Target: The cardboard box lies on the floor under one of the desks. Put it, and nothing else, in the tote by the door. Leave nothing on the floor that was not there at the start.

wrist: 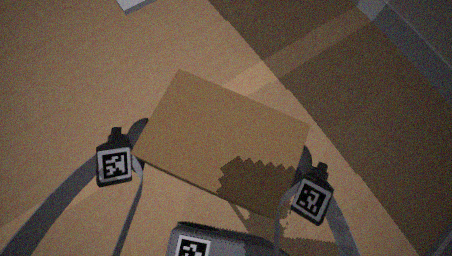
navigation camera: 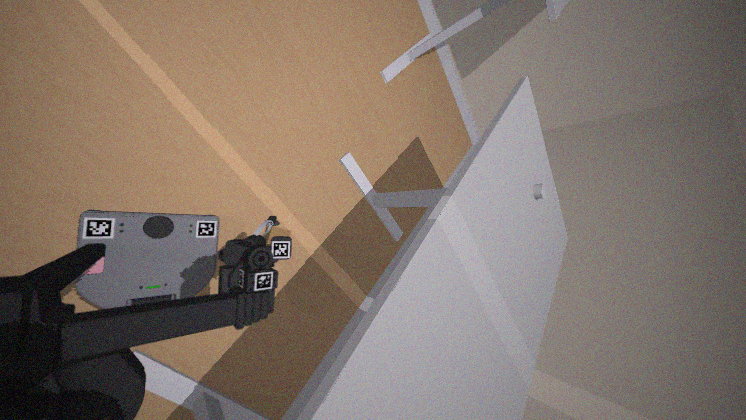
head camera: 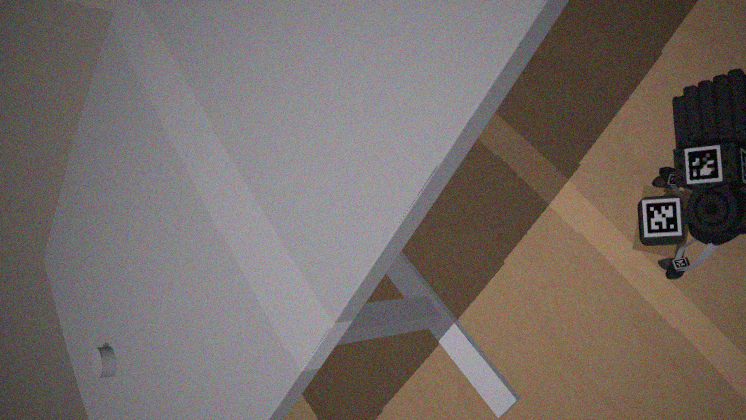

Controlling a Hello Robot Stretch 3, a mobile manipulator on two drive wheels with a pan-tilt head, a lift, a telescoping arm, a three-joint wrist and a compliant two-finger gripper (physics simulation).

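Frame: origin at the robot's base, x up, y left, z back, level; metres.
Seen in the pictures: gripper, fingertip midpoint: (wrist: 221,149); robot's base, link origin: (navigation camera: 158,225).
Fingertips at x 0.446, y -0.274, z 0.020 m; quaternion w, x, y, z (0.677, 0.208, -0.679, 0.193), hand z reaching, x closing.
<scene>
Offsets run from my fingertips to a thing's top centre. "spot": to the spot under its first point. Level surfaces: height alone.
The cardboard box @[dx +0.049, dy +0.004, dz +0.000 m] (head camera: 647,192) (wrist: 215,125) is a flat-topped brown box, held tilted between the two fingertips in the wrist view. My gripper (head camera: 669,223) (navigation camera: 275,249) (wrist: 221,149) is shut on it, one fingertip at each end. In the head view the gripper hides most of the box; small brown parts show beside the wrist. The gripper is outside the desk's edge, over sunlit floor. The box's height above the floor is hard to tell. The tote by the door does not show in these views.
A grey-white desk @[dx +0.505 m] (head camera: 313,130) (navigation camera: 443,313) stands beside the arm. Its leg's foot @[spot: dx -0.420, dy -0.608, dz -0.343 m] (head camera: 480,365) (navigation camera: 357,172) sticks out on the floor. Another foot @[spot: dx -0.420, dy +0.211, dz +0.549 m] (navigation camera: 167,378) lies near my arm. My base (navigation camera: 151,255) is left of the gripper. Another desk's foot @[spot: dx -0.420, dy -0.910, dz -1.148 m] (navigation camera: 396,67) is farther off.
</scene>
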